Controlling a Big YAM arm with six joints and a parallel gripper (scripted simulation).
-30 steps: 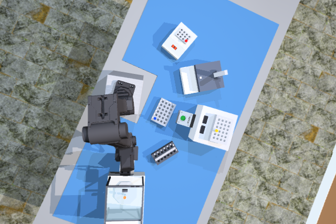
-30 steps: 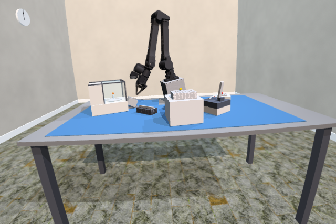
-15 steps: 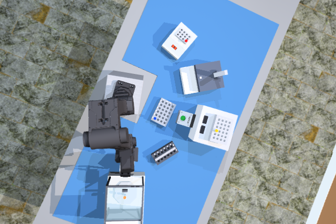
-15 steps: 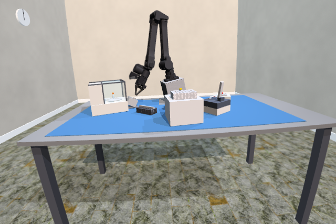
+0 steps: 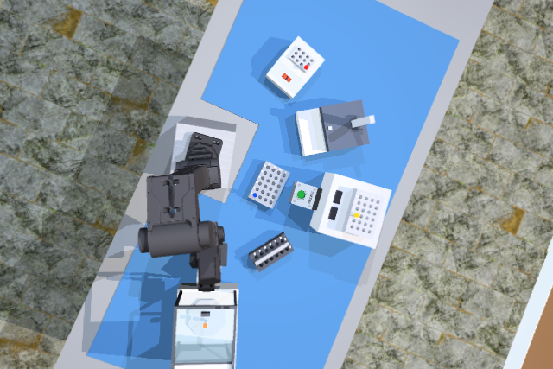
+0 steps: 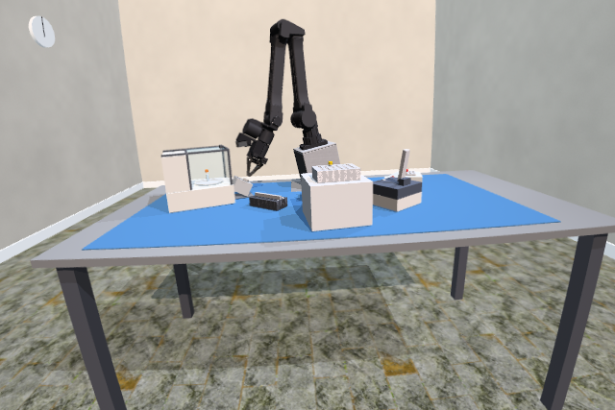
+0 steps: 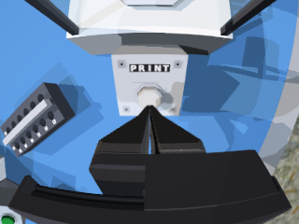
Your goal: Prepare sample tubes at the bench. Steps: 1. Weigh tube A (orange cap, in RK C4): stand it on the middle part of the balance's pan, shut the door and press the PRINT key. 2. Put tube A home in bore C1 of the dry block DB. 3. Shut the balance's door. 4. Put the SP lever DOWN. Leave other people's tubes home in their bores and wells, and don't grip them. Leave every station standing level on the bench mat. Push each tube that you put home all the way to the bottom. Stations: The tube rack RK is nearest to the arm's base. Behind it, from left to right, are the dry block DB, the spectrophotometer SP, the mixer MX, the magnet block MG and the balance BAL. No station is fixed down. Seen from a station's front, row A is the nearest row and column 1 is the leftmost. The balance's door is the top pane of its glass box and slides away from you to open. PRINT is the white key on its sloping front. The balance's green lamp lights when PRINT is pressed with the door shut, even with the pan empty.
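Right now the white key is 2 cm below my hand and 1 cm to the right of it. The rest, counted from my hand: tube rack RK 27 cm to the left, 11 cm ahead, 7 cm below; then balance door 13 cm to the right, 12 cm above, 3 cm ahead; then black magnet block 18 cm ahead, 7 cm to the left, 7 cm below.
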